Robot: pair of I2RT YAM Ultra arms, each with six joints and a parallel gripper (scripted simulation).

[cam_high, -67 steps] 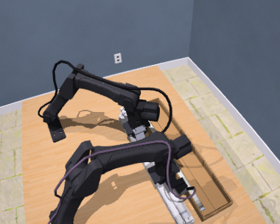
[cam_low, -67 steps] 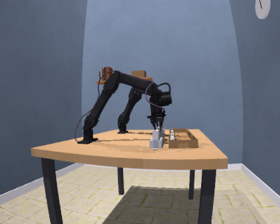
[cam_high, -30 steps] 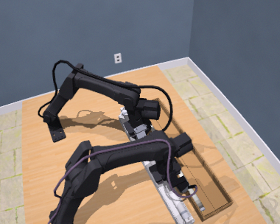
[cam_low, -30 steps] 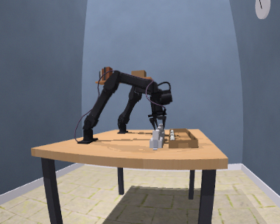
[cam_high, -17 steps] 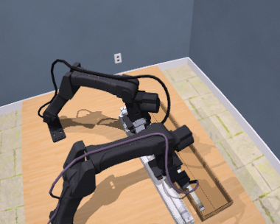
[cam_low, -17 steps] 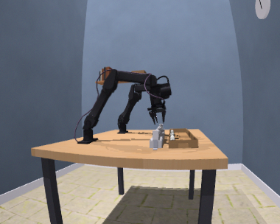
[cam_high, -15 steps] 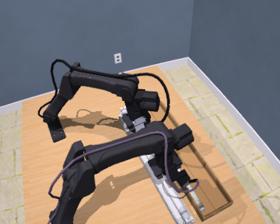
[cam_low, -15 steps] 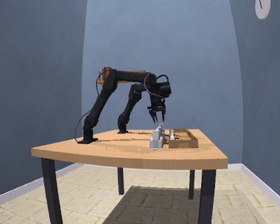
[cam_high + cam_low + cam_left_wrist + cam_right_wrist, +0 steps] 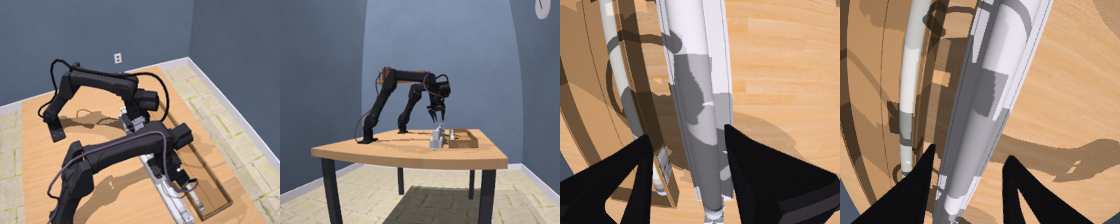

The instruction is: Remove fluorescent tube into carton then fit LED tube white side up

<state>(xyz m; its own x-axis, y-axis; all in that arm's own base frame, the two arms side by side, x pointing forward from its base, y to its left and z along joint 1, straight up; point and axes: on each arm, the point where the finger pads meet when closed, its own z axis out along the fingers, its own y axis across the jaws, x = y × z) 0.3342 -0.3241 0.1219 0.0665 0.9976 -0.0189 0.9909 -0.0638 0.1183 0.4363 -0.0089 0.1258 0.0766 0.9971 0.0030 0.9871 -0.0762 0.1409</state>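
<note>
My left gripper is now 1 cm short of the LED tube, 12 cm to the left of it and 5 cm above it. Round my left hand: light fixture 1 cm ahead, 12 cm to the right, 7 cm below; then old fluorescent tube 10 cm ahead, 10 cm to the right, 10 cm below; then brown carton 15 cm ahead, 9 cm to the right, 10 cm below.
Right now the LED tube is 20 mm behind my right hand, 120 mm to the left of it and 60 mm below it. From my right hand the other things lie so: light fixture (20 mm behind, 120 mm to the left, 70 mm below); then old fluorescent tube (60 mm ahead, 140 mm to the left, 110 mm below); then lampholder (20 mm ahead, 180 mm to the right, 60 mm below).
</note>
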